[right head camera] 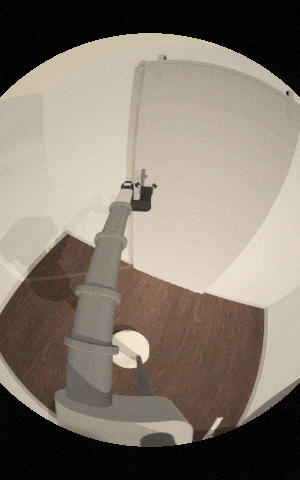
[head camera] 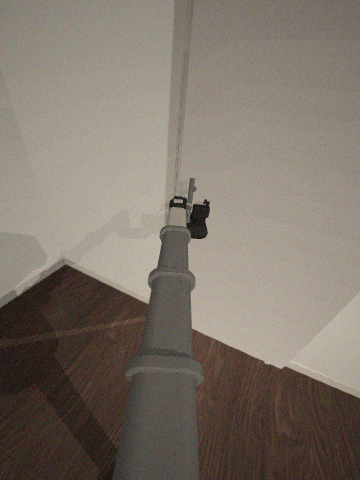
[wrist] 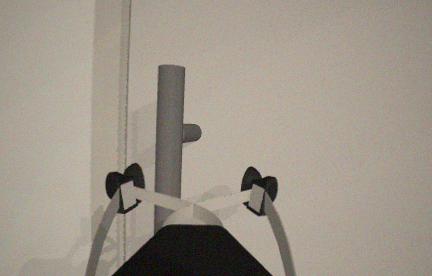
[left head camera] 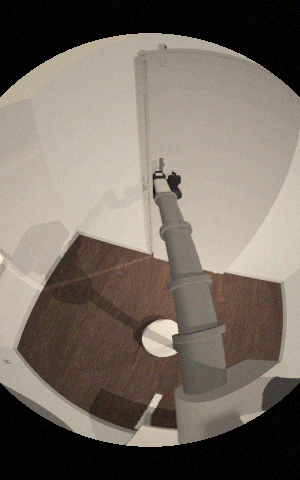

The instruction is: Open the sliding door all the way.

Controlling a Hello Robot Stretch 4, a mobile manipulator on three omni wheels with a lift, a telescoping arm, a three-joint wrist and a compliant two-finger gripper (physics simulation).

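Places are measured from the robot's base along level axes (x ahead, y left, z up), in metres.
Pixels of known places: gripper, fingertip midpoint: (right head camera: 145, 183) (head camera: 194, 200) (wrist: 193, 181) (left head camera: 164, 172); robot's base, origin of the base link: (right head camera: 128, 347) (left head camera: 161, 336).
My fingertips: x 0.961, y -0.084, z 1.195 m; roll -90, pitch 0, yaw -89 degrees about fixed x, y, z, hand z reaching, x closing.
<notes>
Ahead of a thing's pixels: the offset from my fingertips to its middle. "spot": to the spot under its first point. Level surfaces: height alone.
The sliding door (head camera: 280, 150) (left head camera: 215, 125) (right head camera: 210, 150) (wrist: 325, 100) is a pale flat panel, with its left edge along a vertical frame strip (wrist: 106, 100). A grey vertical bar handle {spot: dx -0.004, dy +0.021, dz +0.073 m} (head camera: 192, 186) (left head camera: 161, 164) (right head camera: 143, 176) (wrist: 170, 110) with a short side peg stands near that edge. My gripper (head camera: 197, 203) (right head camera: 146, 185) (wrist: 193, 181) is open in front of the door. In the wrist view the bar passes between the two fingertips, closer to the left one, with a gap on both sides. The gripper body hides the bar's lower part. How deep the bar sits between the fingers is unclear.
The extended arm (head camera: 170, 320) (left head camera: 187, 300) (right head camera: 95, 320) reaches over the dark wood floor {dz -1.223 m} (head camera: 240, 400). Pale wall (head camera: 90, 125) (left head camera: 85, 140) lies left of the door. Roller hangers {spot: dx +0.048, dy -0.012, dz +0.928 m} (right head camera: 161, 62) show at the door's top. A white round disc (left head camera: 160, 345) (right head camera: 131, 350) is low near the base.
</notes>
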